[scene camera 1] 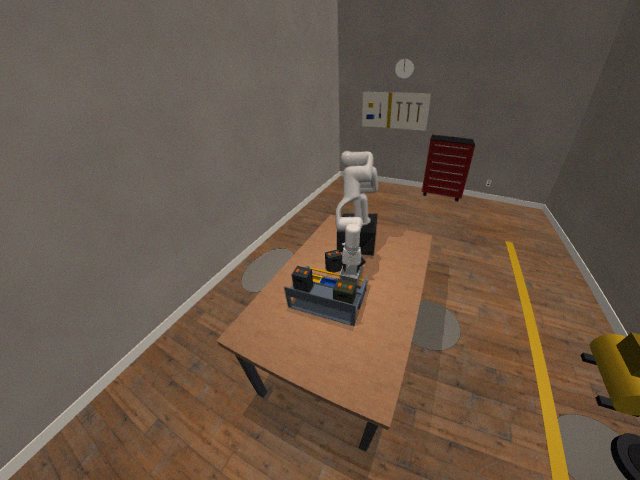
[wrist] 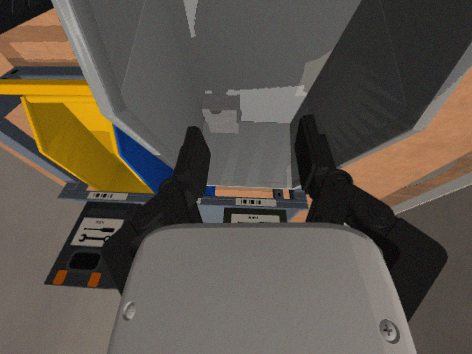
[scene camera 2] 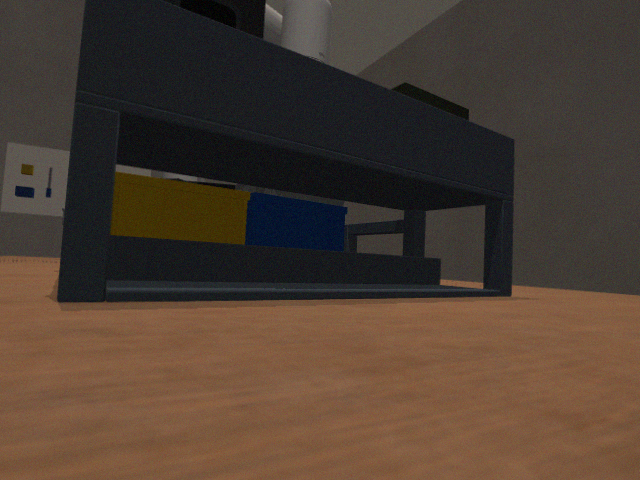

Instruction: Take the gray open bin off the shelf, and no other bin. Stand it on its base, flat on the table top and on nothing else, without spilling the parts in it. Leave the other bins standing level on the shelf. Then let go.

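Places are measured from the arm's base along level axes (x left, y back, z up), in centimetres.
Where they show: gripper, between the fingertips: (scene camera 1: 351, 270) (wrist: 249, 135).
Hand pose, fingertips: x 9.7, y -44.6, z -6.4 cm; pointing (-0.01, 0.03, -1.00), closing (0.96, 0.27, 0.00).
Note:
After its pixels a point has its place.
The gray open bin (scene camera 1: 351, 274) {x 9.5, y -43.4, z -10.6 cm} (wrist: 160, 65) {x 4.5, y -40.5, z -6.1 cm} holds pale parts (wrist: 221, 117) {x 7.4, y -46.2, z -9.9 cm} at its far end in the wrist view. My gripper (scene camera 1: 352, 264) {x 9.7, y -44.6, z -6.4 cm} (wrist: 249, 135) {x 9.7, y -44.6, z -6.4 cm} has its fingers spread inside the bin, against its two side walls, and holds it so. The bin is off its slot, at the robot's side of the shelf (scene camera 1: 323, 299) {x 6.3, y -73.1, z -3.2 cm} (scene camera 2: 310, 118) {x -2.3, y -74.0, z -6.0 cm} (wrist: 295, 203) {x 19.1, y -58.2, z -7.7 cm}. Its base and exact tilt are hidden. A yellow bin (scene camera 2: 180, 209) {x -9.0, y -65.9, z -12.1 cm} (wrist: 75, 140) {x -14.4, y -56.8, z -14.2 cm} and a blue bin (scene camera 2: 297, 222) {x 1.3, y -64.8, z -12.1 cm} (wrist: 142, 162) {x -4.0, y -57.4, z -11.8 cm} stand side by side, level, on the shelf.
A dark case (scene camera 1: 302, 279) {x -6.7, y -70.3, z 2.6 cm} (wrist: 75, 250) {x -11.4, y -63.3, z -0.1 cm} and an olive case (scene camera 1: 344, 290) {x 14.9, y -67.6, z 1.6 cm} (wrist: 255, 216) {x 13.6, y -60.8, z -6.2 cm} sit on the shelf's upper deck. Another dark case (scene camera 1: 333, 260) {x -4.1, y -39.0, z -7.8 cm} stands beside the gripper on the wooden table (scene camera 1: 320, 351) {x 13.3, y -91.4, z -18.1 cm} (scene camera 2: 310, 382) {x -9.3, y -89.5, z -18.1 cm}. The robot's black base is behind.

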